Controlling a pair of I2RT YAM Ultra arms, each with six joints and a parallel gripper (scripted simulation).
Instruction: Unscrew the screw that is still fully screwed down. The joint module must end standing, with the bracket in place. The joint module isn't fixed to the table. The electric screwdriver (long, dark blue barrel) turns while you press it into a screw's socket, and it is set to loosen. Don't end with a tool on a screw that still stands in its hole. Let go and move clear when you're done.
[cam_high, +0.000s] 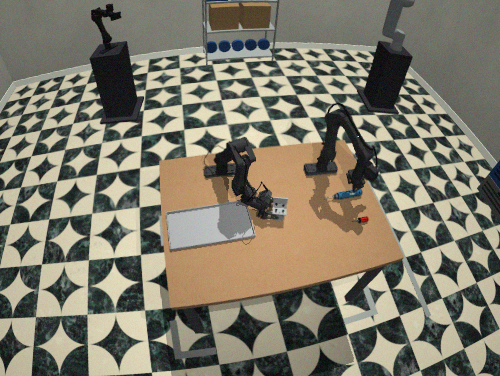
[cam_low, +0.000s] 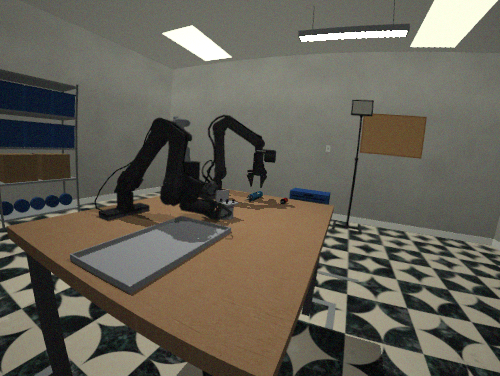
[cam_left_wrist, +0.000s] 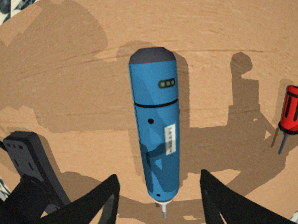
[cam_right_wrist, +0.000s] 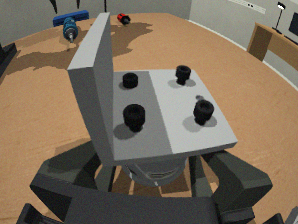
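My right hand is 4 cm below the screw, 2 cm to the right of it and 1 cm past it. Round my right hand: red-handled screwdriver (45 cm to the left, 6 cm ahead, 1 cm below); then grey l-shaped bracket (5 cm above); then grey tray (35 cm to the right, 5 cm ahead, 2 cm below).
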